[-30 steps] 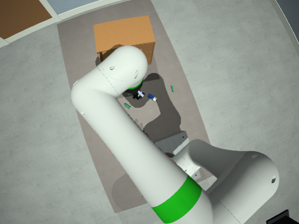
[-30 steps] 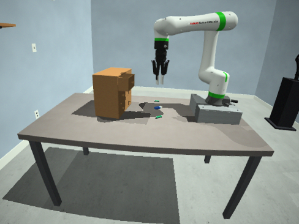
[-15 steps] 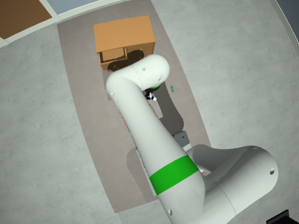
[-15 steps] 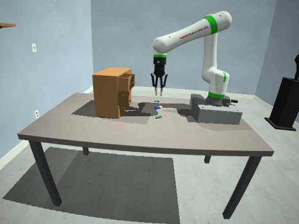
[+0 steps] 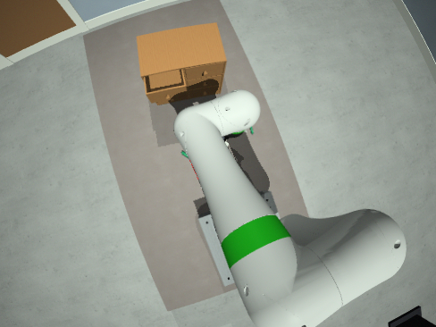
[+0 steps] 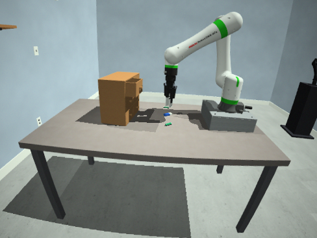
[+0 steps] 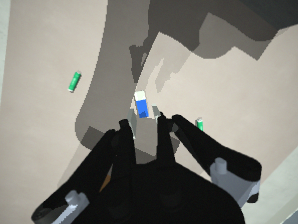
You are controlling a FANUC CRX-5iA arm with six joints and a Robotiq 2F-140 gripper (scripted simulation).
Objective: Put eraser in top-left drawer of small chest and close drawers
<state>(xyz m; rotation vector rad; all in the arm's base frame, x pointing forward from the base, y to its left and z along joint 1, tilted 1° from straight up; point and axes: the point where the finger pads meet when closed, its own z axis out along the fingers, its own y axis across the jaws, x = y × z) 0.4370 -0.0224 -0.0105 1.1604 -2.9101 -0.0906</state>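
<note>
The eraser lies 100 mm below my hand. The rest, counted from my hand: small green object 30 mm ahead, 150 mm to the right, 100 mm below.
</note>
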